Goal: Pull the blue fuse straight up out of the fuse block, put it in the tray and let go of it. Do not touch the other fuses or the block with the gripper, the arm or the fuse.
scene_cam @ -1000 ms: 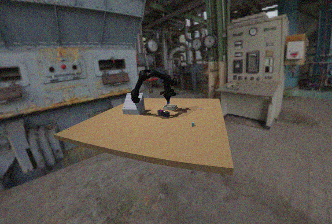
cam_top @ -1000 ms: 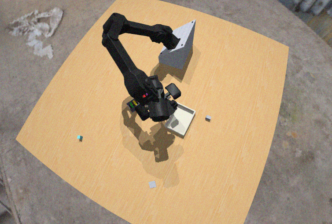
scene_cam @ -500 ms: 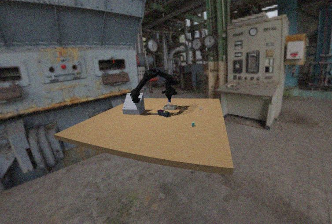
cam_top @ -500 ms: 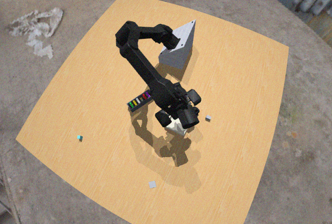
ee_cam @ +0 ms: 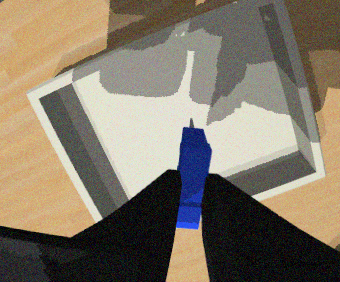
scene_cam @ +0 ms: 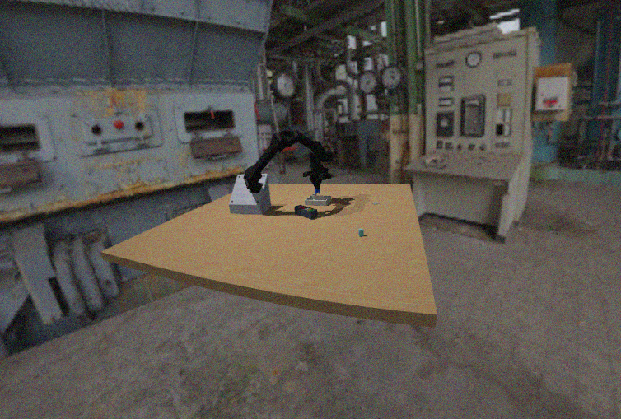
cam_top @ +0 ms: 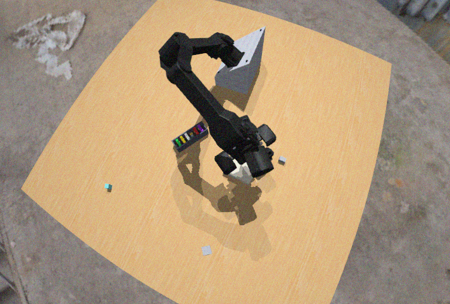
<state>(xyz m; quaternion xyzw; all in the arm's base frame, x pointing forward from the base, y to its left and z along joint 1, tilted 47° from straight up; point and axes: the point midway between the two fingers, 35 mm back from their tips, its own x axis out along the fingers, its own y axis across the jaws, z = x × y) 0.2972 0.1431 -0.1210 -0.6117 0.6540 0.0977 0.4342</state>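
The blue fuse lies 1 cm below my gripper tip. Also, from my gripper tip: grey cube: 12 cm to the left, 7 cm below, 7 cm behind; purple fuse: 19 cm to the right, 6 cm below, 3 cm behind; white tray: 8 cm below.
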